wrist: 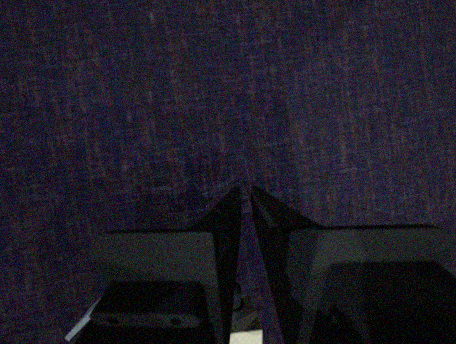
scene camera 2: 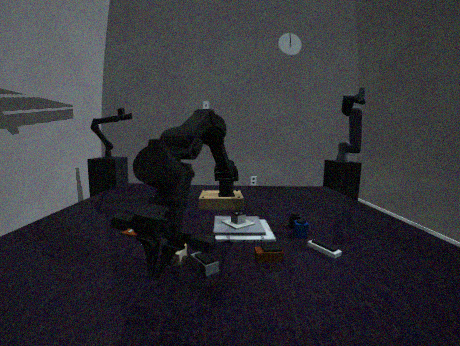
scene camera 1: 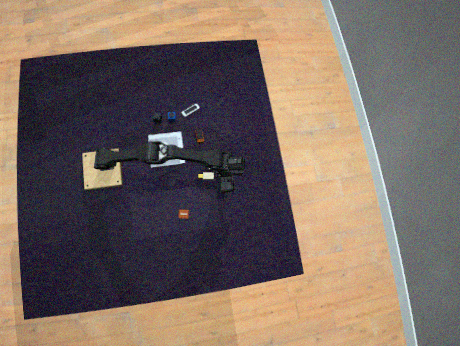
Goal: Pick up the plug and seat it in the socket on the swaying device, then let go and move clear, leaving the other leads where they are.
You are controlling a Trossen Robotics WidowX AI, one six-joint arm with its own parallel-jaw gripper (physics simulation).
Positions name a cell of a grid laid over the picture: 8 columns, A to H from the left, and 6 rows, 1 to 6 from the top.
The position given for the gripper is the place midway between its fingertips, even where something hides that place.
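The gripper (scene camera 2: C5) is holding nothing, and it's shut. You'd also find the gripper (wrist: E4) in the wrist view.
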